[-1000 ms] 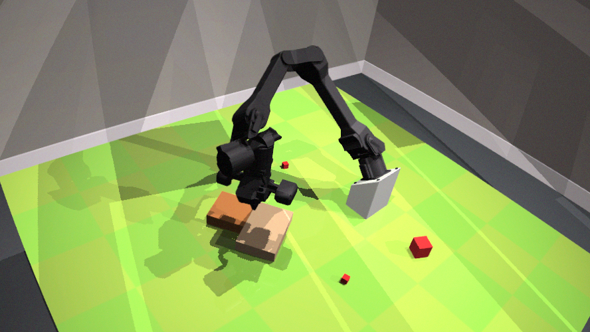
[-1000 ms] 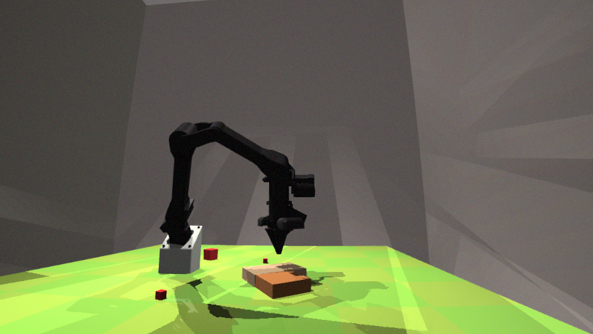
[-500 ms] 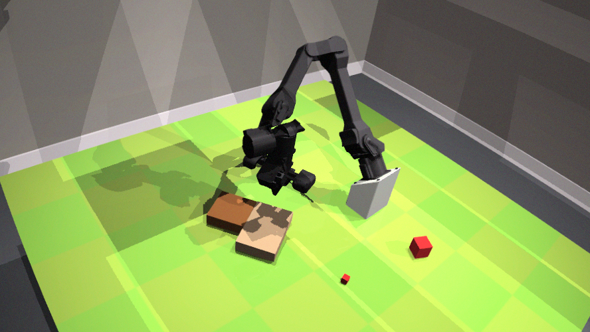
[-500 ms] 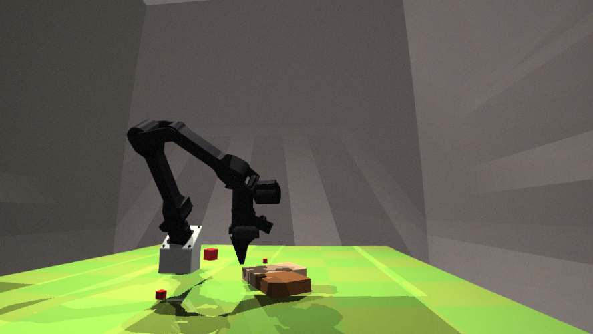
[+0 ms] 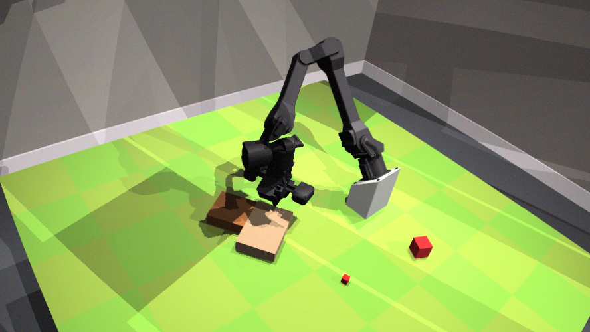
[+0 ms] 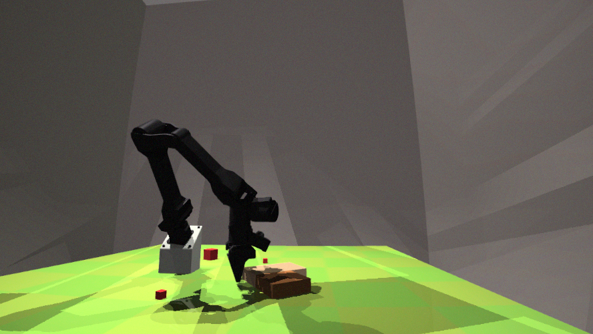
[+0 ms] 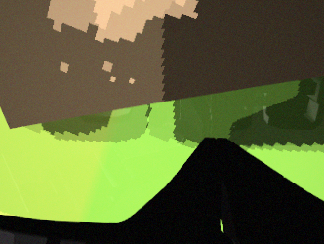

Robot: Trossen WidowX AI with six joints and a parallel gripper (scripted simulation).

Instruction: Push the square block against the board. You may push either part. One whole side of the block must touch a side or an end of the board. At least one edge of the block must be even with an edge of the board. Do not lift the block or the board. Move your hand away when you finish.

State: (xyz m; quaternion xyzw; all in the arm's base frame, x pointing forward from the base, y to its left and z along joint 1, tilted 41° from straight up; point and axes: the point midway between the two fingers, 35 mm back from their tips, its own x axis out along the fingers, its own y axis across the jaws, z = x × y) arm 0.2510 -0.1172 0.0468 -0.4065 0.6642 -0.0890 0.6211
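My gripper tip is now 8 cm short of the tan board, 7 cm to the right of it and 1 cm below it. The rest, counted from my gripper tip: larger red cube: 24 cm behind, 33 cm to the left, 1 cm above; then square block: 12 cm ahead, 3 cm to the right, 1 cm above.
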